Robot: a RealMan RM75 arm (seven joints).
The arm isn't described. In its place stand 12 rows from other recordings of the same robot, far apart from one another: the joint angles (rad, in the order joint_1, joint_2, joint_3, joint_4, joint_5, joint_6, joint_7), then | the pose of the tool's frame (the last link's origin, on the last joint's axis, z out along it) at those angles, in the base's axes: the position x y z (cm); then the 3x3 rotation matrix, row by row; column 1 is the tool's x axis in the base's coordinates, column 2 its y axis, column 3 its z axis.
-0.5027 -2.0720 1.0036 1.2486 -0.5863 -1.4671 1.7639 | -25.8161 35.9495 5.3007; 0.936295 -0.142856 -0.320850; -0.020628 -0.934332 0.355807; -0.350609 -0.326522 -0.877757
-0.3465 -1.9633 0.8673 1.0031 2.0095 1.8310 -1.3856 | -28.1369 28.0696 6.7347; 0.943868 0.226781 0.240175; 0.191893 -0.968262 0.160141; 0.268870 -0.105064 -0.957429
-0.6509 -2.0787 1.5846 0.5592 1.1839 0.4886 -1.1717 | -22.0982 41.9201 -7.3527; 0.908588 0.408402 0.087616; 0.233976 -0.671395 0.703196; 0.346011 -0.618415 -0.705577
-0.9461 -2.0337 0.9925 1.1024 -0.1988 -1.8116 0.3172 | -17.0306 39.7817 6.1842; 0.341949 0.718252 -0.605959; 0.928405 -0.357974 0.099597; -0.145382 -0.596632 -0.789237
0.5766 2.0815 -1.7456 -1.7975 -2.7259 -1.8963 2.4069 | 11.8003 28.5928 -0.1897; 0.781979 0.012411 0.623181; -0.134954 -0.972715 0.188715; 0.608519 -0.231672 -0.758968
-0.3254 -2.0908 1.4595 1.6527 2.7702 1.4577 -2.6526 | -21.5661 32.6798 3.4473; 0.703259 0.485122 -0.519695; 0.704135 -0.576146 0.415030; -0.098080 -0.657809 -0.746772
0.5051 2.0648 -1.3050 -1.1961 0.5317 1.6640 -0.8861 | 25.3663 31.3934 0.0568; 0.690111 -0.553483 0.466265; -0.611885 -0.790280 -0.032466; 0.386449 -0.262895 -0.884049
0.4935 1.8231 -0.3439 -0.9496 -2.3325 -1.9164 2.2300 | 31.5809 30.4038 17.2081; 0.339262 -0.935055 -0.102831; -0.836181 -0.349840 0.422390; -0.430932 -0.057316 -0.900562
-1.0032 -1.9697 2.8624 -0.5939 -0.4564 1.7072 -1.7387 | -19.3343 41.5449 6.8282; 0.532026 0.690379 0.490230; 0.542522 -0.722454 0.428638; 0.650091 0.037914 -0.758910
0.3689 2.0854 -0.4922 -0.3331 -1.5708 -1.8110 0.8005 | 28.1366 27.0043 1.9303; 0.513873 -0.466199 -0.720134; 0.123595 -0.790457 0.599919; -0.848916 -0.397286 -0.348575
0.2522 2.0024 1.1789 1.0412 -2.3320 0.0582 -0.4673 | 26.8533 35.5387 -5.3428; 0.798246 -0.586283 0.138115; -0.422693 -0.381897 0.821879; -0.429108 -0.714442 -0.552666
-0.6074 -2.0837 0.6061 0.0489 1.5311 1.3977 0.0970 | -25.1842 32.8772 -5.8175; 0.820665 -0.081056 0.565631; -0.490707 -0.607158 0.624953; 0.292771 -0.790436 -0.538048
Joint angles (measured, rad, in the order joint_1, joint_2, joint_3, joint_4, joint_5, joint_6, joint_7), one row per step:
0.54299 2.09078 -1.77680 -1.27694 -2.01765 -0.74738 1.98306
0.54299 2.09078 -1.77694 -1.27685 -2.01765 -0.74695 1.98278
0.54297 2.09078 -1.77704 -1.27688 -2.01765 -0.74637 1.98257
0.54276 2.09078 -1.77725 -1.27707 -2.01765 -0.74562 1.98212
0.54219 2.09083 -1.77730 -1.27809 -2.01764 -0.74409 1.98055
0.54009 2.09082 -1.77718 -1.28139 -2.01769 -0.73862 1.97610
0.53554 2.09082 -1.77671 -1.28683 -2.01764 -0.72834 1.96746
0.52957 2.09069 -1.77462 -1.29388 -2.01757 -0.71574 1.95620
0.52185 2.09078 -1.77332 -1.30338 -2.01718 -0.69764 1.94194
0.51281 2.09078 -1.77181 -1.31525 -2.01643 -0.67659 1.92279
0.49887 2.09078 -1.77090 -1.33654 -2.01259 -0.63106 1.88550
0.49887 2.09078 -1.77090 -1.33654 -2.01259 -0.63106 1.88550
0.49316 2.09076 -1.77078 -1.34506 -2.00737 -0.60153 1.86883
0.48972 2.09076 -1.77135 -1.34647 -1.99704 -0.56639 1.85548
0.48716 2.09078 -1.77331 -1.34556 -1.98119 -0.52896 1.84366
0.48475 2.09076 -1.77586 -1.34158 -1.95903 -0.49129 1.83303
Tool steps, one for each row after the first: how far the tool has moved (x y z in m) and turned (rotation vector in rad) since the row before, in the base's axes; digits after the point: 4 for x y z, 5 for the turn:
0.0000 0.0000 0.0000 0.00032 -0.00007 0.00023
0.0000 0.0000 0.0000 0.00051 0.00009 0.00023
0.0000 0.0000 0.0000 0.00069 0.00006 0.00044
-0.0002 0.0001 0.0002 0.00197 0.00032 0.00167
-0.0004 0.0004 0.0008 0.00708 0.00141 0.00445
-0.0004 0.0007 0.0015 0.01330 0.00239 0.00713
-0.0003 0.0012 0.0023 0.01783 0.00318 0.00839
-0.0007 0.0013 0.0029 0.02368 0.00467 0.01129
-0.0011 0.0015 0.0036 0.02854 0.00428 0.01552
-0.0032 0.0031 0.0069 0.05756 0.00932 0.03137
0.0000 0.0000 0.0000 0.00000 0.00000 0.00000
-0.0019 0.0022 0.0038 0.03277 0.00960 0.01187
-0.0012 0.0029 0.0034 0.03255 0.01453 0.00359
-0.0012 0.0028 0.0031 0.03064 0.01921 -0.00039
-0.0006 0.0027 0.0027 0.02707 0.02356 -0.00619

